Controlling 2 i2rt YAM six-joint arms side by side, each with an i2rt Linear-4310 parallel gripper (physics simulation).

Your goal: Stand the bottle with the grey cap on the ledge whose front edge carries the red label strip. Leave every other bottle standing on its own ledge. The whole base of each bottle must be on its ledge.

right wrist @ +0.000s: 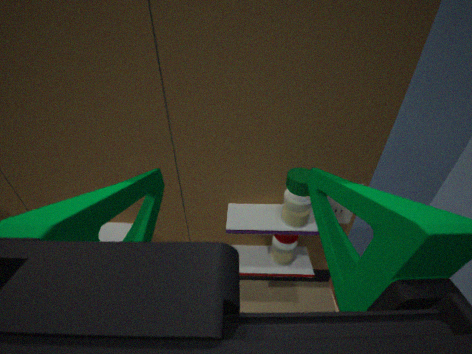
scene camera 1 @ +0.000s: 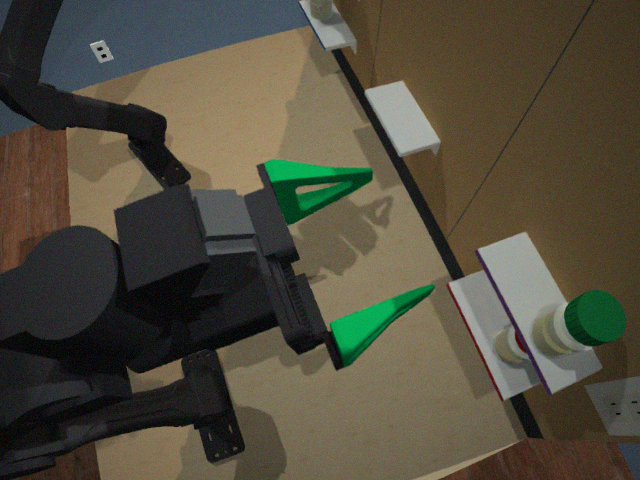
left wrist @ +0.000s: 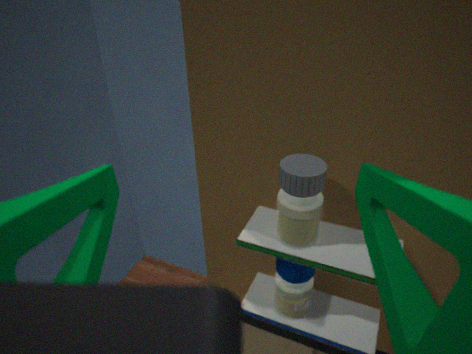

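Seen in the pictures: left gripper, fingertip midpoint: (left wrist: 236,178); right gripper, fingertip midpoint: (right wrist: 235,176) (scene camera 1: 400,227); left arm's base, link origin: (scene camera 1: 159,161); right arm's base, link origin: (scene camera 1: 212,403).
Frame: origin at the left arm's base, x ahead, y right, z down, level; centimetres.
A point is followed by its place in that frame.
Note:
The bottle with the grey cap (left wrist: 301,200) {x 49.9, y 2.4, z -37.0 cm} stands upright on the upper ledge with the green strip (left wrist: 345,247) {x 49.6, y 8.4, z -30.0 cm} in the left wrist view. The ledge with the red strip (scene camera 1: 473,297) {x 21.0, y 72.8, z -16.0 cm} (right wrist: 255,260) {x 20.3, y 75.6, z -16.0 cm} is the lower one of the pair at the picture's right in scene camera 1. A red-capped bottle (scene camera 1: 510,345) {x 16.4, y 80.8, z -22.1 cm} (right wrist: 284,250) {x 16.6, y 80.6, z -21.7 cm} stands on it, partly hidden by the ledge above. My left gripper (left wrist: 236,178) {x 29.5, y -4.2, z -52.8 cm} is open and empty, back from the grey-capped bottle, which shows between its fingers. My right gripper (scene camera 1: 402,229) {x 3.4, y 64.0, z -52.4 cm} (right wrist: 235,176) {x 3.4, y 64.0, z -52.4 cm} is open and empty, away from the ledges.
A green-capped bottle (scene camera 1: 578,322) {x 15.0, y 80.9, z -40.2 cm} (right wrist: 297,200) {x 15.6, y 80.5, z -36.6 cm} stands on the purple-strip ledge (scene camera 1: 516,263) {x 22.1, y 73.3, z -30.0 cm} (right wrist: 255,217) {x 20.6, y 75.0, z -30.0 cm}, above the red-strip one. A blue-capped bottle (left wrist: 294,290) {x 49.3, y 2.5, z -22.4 cm} stands on the blue-strip ledge (left wrist: 345,317) {x 49.5, y 10.5, z -16.0 cm}, below the green-strip one. A bare white ledge (scene camera 1: 403,118) {x 34.8, y 43.1, z -23.0 cm} sits between the two groups.

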